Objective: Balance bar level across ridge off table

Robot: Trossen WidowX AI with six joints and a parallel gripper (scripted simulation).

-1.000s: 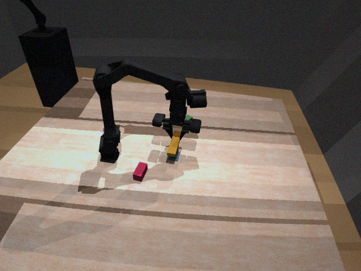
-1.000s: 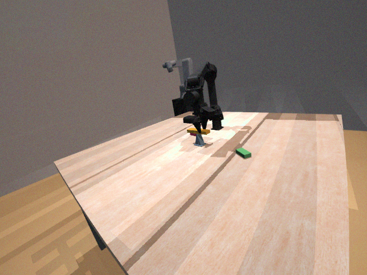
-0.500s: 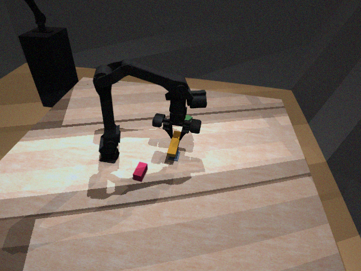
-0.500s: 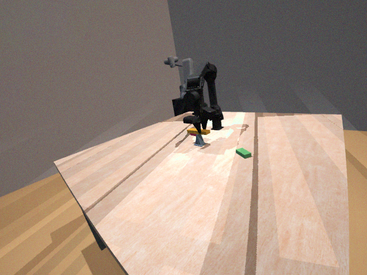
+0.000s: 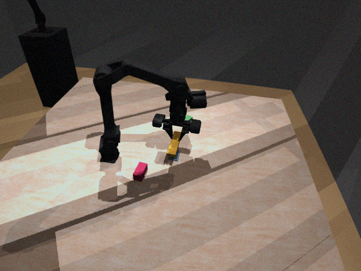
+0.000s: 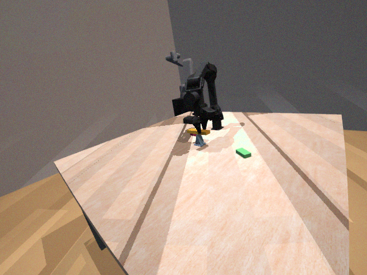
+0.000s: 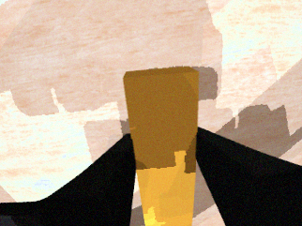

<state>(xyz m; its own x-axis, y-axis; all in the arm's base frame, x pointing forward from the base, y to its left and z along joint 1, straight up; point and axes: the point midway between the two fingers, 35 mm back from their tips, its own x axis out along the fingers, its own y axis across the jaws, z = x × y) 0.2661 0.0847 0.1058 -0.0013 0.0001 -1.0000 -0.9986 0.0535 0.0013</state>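
Right now my gripper tip is 30 mm to the left of the bar. Round my gripper tip: green block 220 mm to the left, 60 mm below, 20 mm ahead; magenta block 150 mm to the right, 110 mm behind, 50 mm below.
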